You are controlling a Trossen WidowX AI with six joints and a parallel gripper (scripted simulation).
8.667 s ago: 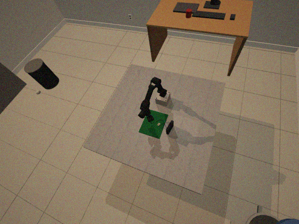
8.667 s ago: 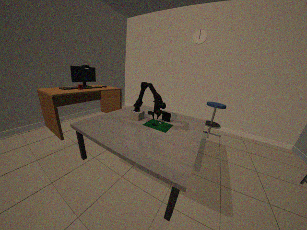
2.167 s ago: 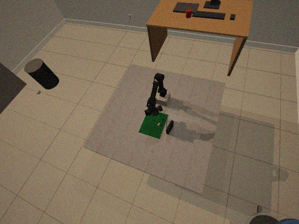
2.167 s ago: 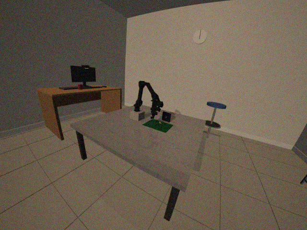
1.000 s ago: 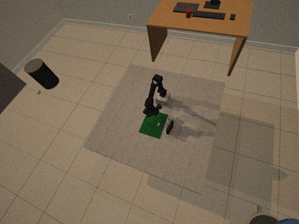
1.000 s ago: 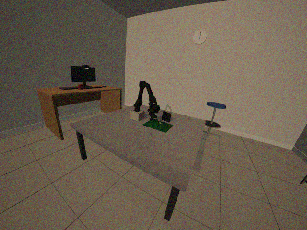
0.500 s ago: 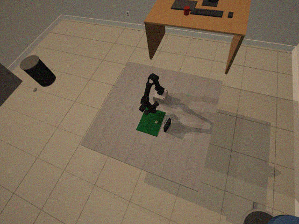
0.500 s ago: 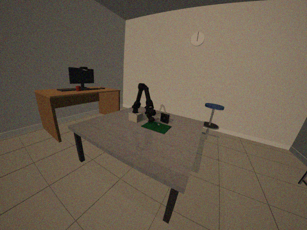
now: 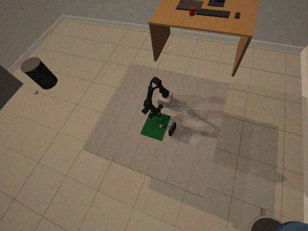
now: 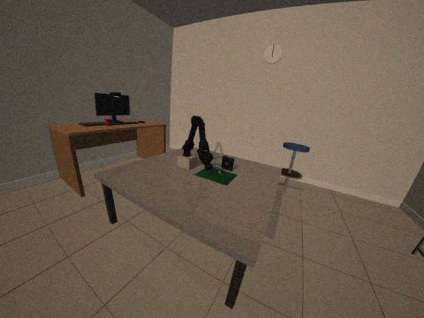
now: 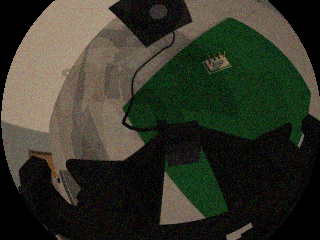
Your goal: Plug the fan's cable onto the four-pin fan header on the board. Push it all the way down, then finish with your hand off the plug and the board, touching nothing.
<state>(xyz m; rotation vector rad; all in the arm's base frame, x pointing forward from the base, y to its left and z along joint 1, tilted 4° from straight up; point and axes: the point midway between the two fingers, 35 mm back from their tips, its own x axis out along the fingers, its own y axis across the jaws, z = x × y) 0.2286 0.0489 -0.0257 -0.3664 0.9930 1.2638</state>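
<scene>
Now: gripper tip 10 cm short of the green board and 5 cm above it. The rest, counted from my gripper tip: black fan (19 cm to the left, 8 cm ahead, 2 cm above); pale four-pin header (9 cm ahead, 6 cm to the left, 4 cm below); dark fan plug (1 cm to the right, 1 cm behind).
</scene>
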